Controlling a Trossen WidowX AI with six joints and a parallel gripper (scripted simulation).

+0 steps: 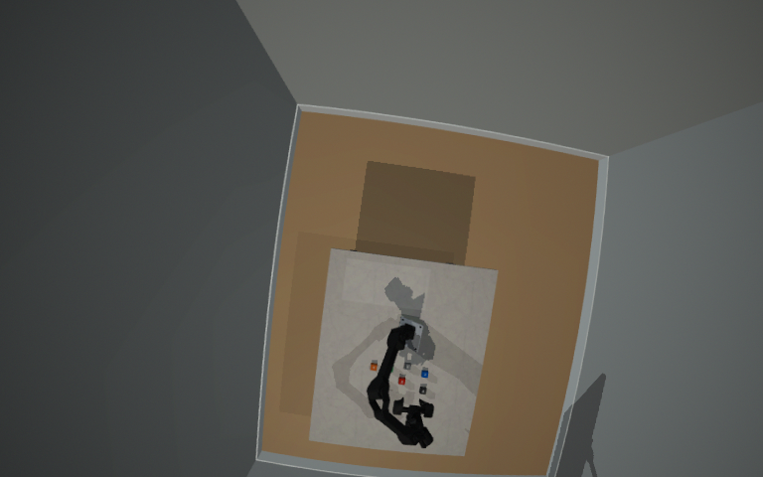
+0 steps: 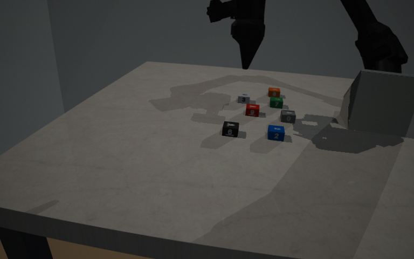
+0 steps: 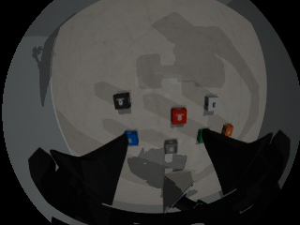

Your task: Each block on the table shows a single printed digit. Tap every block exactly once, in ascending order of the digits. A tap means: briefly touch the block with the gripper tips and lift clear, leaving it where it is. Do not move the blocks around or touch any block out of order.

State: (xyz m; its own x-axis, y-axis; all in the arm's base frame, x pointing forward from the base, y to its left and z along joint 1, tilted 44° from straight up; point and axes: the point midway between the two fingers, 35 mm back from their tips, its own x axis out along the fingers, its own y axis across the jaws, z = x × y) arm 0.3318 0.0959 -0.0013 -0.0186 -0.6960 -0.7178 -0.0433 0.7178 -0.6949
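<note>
Now: gripper tip 110 mm past the grey block, 30 mm to the left of it and 120 mm above it. Also, from my gripper tip: black block 10 mm ahead, 80 mm to the left, 120 mm below; blue block 80 mm behind, 80 mm to the left, 120 mm below; red block 20 mm behind, 40 mm to the right, 120 mm below.
</note>
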